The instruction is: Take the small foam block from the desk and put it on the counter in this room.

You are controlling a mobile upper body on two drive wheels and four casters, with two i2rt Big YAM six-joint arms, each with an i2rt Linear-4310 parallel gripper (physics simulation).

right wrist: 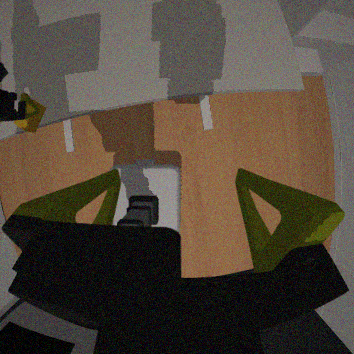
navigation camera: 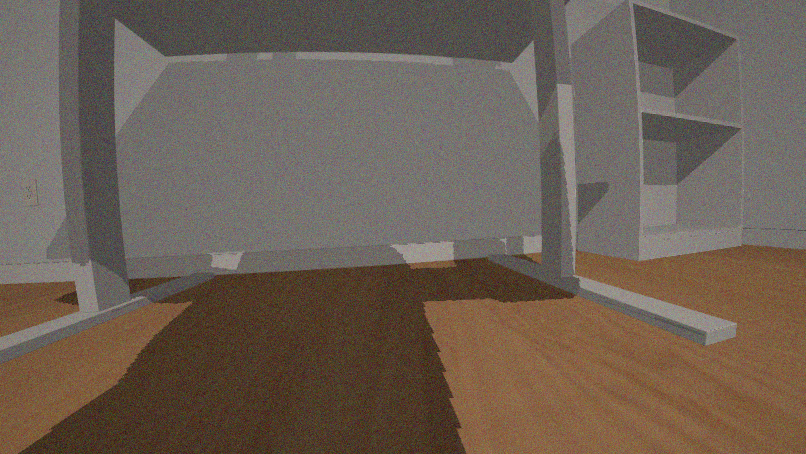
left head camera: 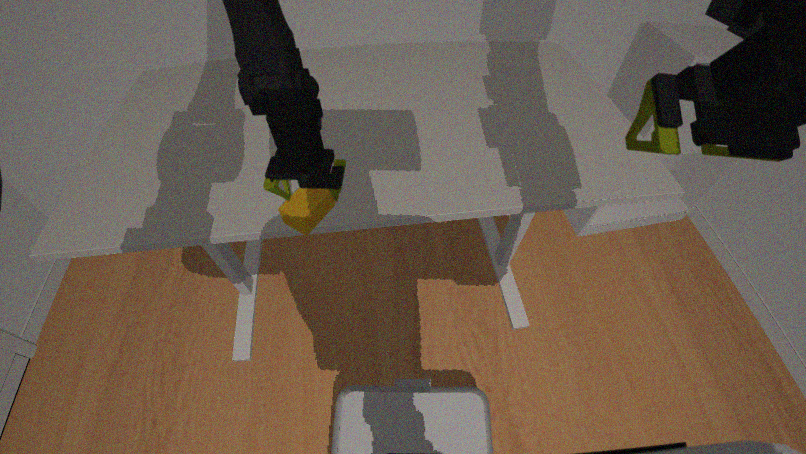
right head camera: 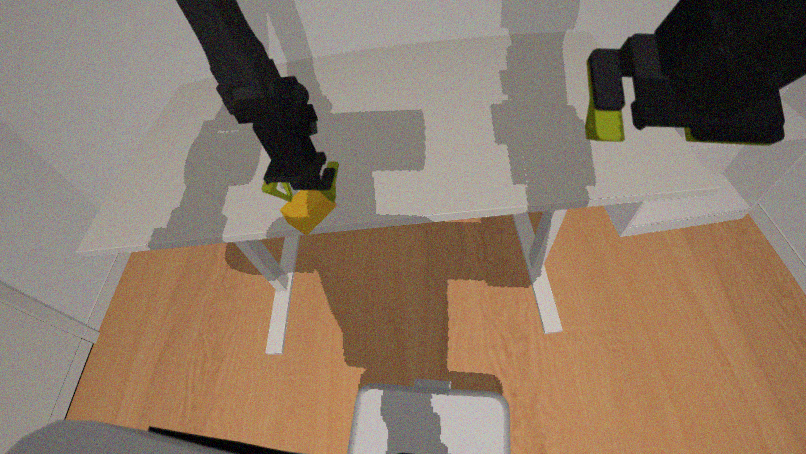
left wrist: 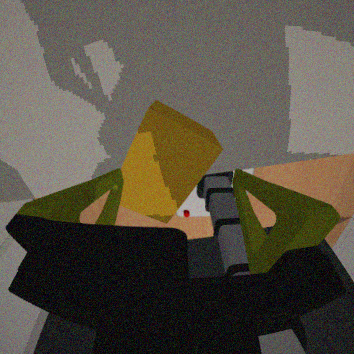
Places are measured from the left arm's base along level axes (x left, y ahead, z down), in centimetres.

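Pixels of known places: left gripper, fingertip midpoint: (right wrist: pixel 27 112) (left head camera: pixel 313 198) (right head camera: pixel 312 199) (left wrist: pixel 177 175); right gripper, fingertip midpoint: (right wrist: pixel 177 174) (left head camera: pixel 665 145) (right head camera: pixel 637 133).
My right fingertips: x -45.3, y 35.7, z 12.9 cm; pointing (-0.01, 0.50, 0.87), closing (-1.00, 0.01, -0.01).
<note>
Ahead of a thing's pixels: the offset from my right fingertips to its top centre. "pt": to the spot under its first point. Level surfaces: height alone.
The small yellow foam block {dx +46.3, dy +15.5, dz +28.6 cm} (left head camera: pixel 307 213) (right head camera: pixel 308 214) (left wrist: pixel 172 142) (right wrist: pixel 35 121) is tilted, at the front edge of the white desk {dz +33.1 cm} (left head camera: pixel 451 194) (right head camera: pixel 468 194) (right wrist: pixel 260 65), left of its middle in the head views. My left gripper (left head camera: pixel 313 197) (right head camera: pixel 311 196) (left wrist: pixel 177 175) is open right above the block. The block shows between and beyond its fingertips, nearer the picture-left finger in the left wrist view; contact is unclear. My right gripper (left head camera: pixel 693 151) (right wrist: pixel 177 174) is open and empty, raised over the right side. I cannot make out a counter.
Desk legs (left head camera: pixel 242 327) (left head camera: pixel 514 301) {pt dx +98.5, dy +43.2, dz +90.9 cm} (navigation camera: pixel 101 169) stand on the wooden floor {dz +128.1 cm} (left head camera: pixel 141 338). A white shelf unit (navigation camera: pixel 606 140) stands right of the desk. Grey walls (navigation camera: pixel 327 152) are behind. My base (left head camera: pixel 451 417) is in front of the desk.
</note>
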